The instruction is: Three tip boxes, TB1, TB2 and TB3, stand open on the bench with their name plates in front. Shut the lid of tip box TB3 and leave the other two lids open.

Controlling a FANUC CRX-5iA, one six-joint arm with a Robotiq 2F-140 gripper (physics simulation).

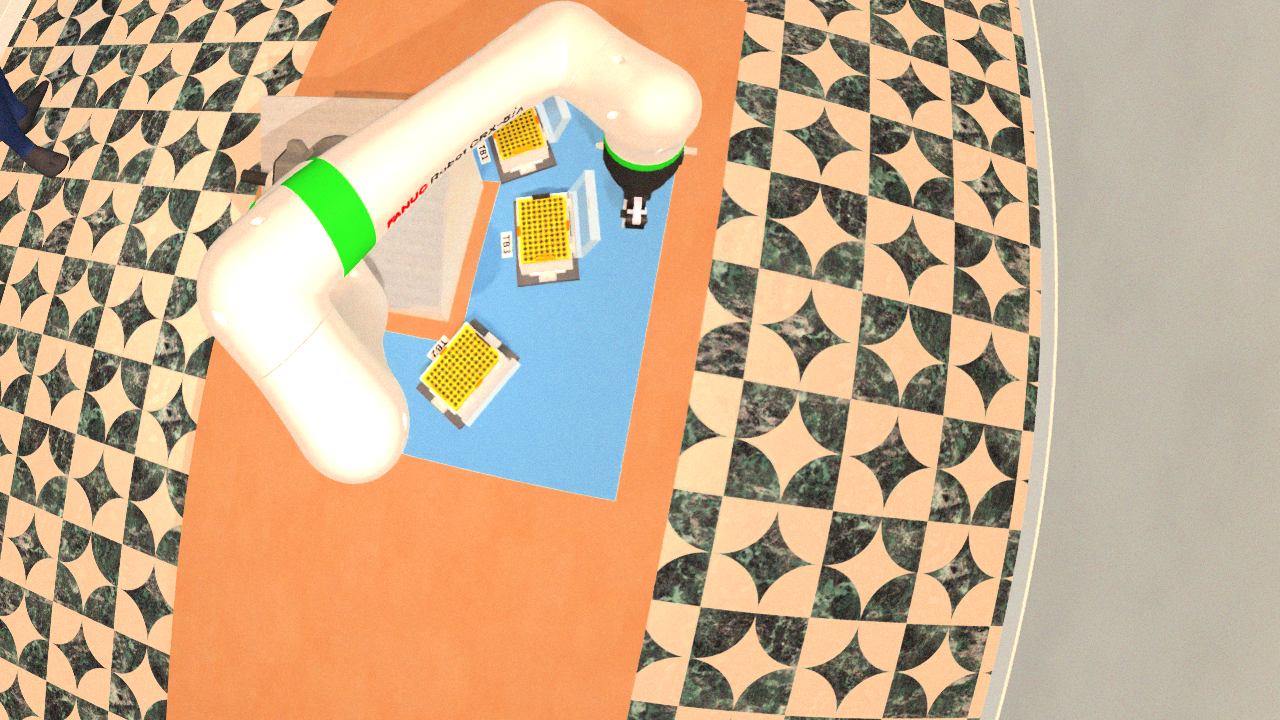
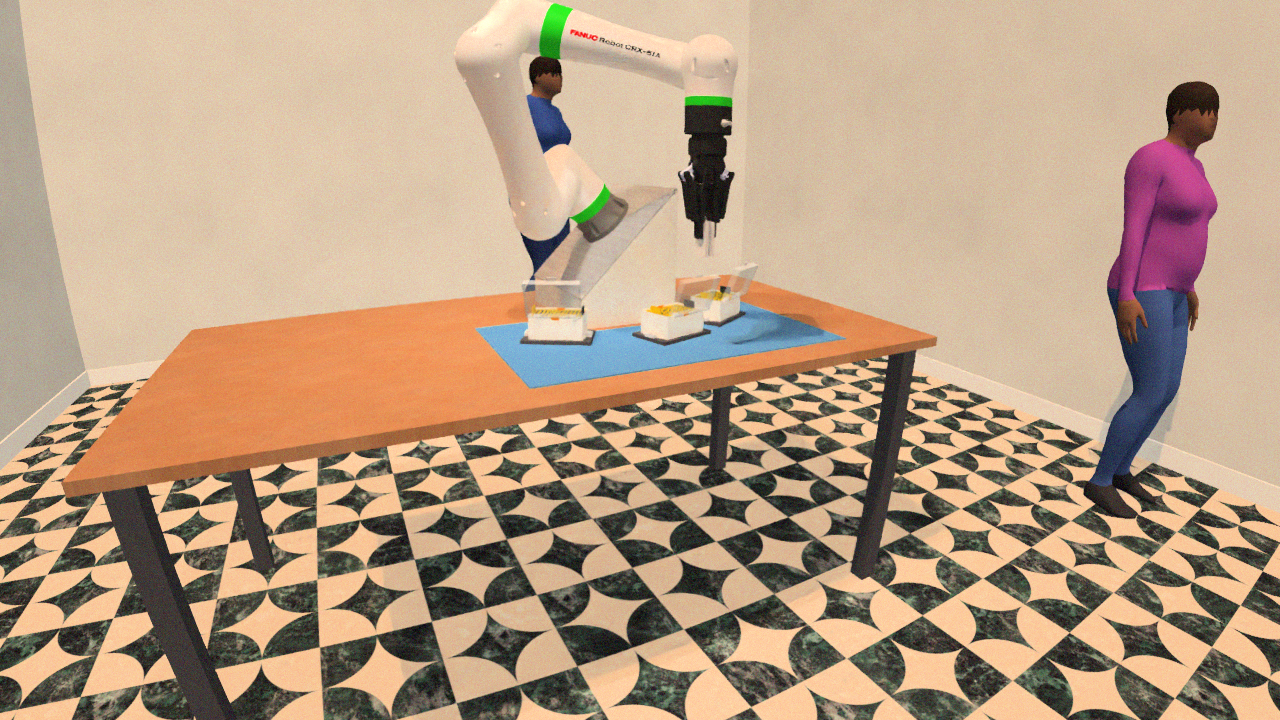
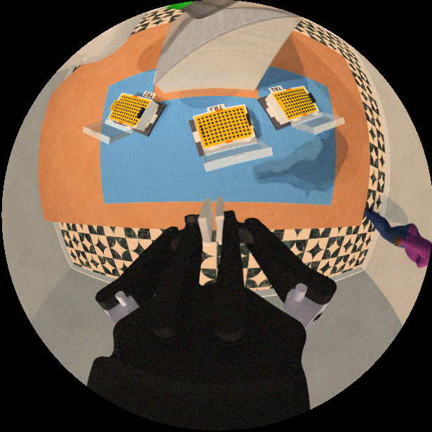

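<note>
TB3, a white tip box with yellow tips, stands in the middle behind its name plate. Its clear lid stands open on the side away from the plate. TB1 and TB2 are on either side, lids open. My gripper is shut with a narrow gap and nothing between its fingertips. It points down, high above the mat, out beyond TB3's lid and touching nothing.
The boxes stand on a blue mat on the orange bench. The pale robot pedestal rises behind them. A person in pink stands off the bench.
</note>
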